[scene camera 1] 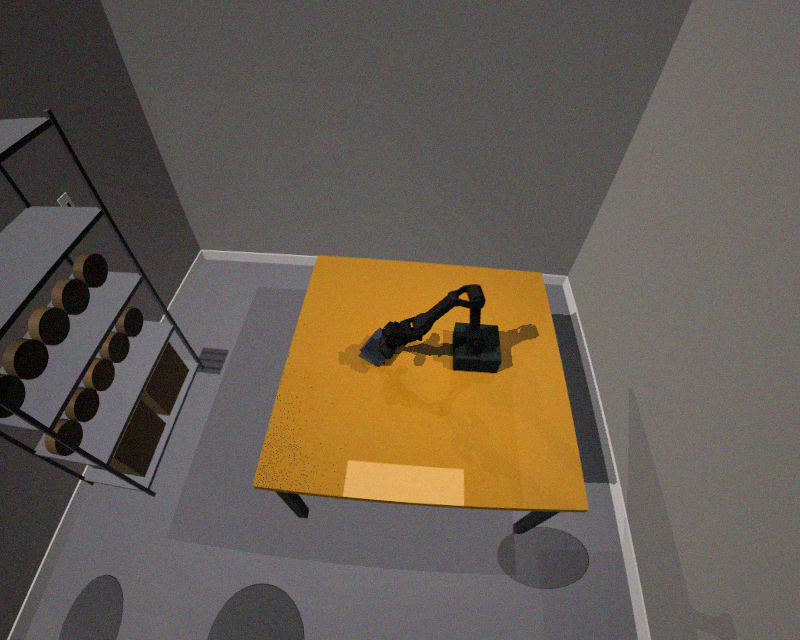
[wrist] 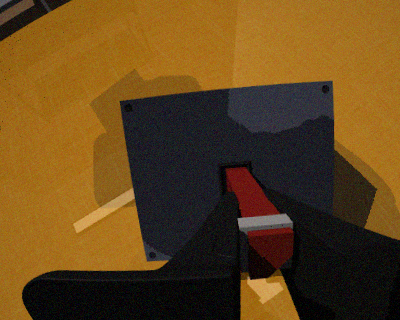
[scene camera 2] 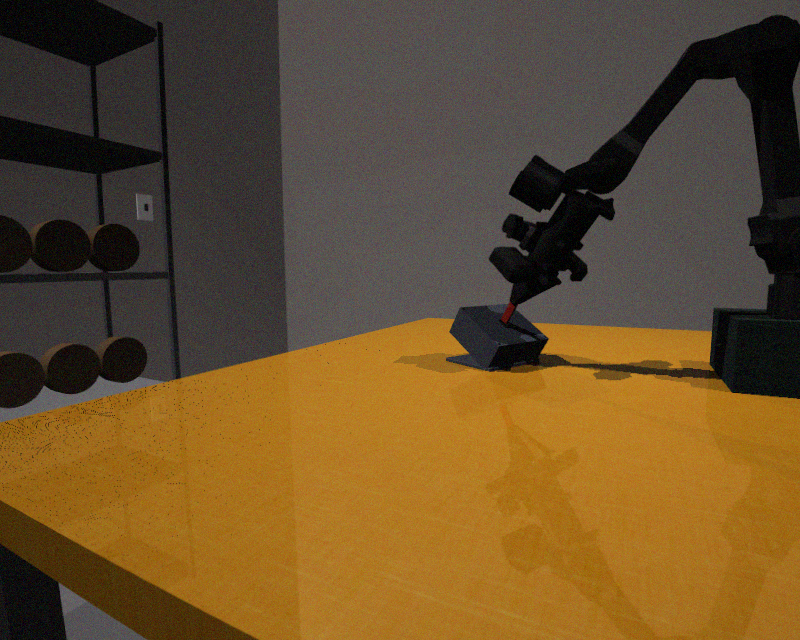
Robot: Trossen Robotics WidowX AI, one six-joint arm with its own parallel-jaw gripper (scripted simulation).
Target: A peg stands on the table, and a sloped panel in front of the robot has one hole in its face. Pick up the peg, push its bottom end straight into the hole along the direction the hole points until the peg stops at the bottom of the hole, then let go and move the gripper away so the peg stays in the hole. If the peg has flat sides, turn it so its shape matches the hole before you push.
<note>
My gripper (scene camera 2: 514,302) carries a red peg.
My gripper shows as well in the wrist view (wrist: 247,199).
</note>
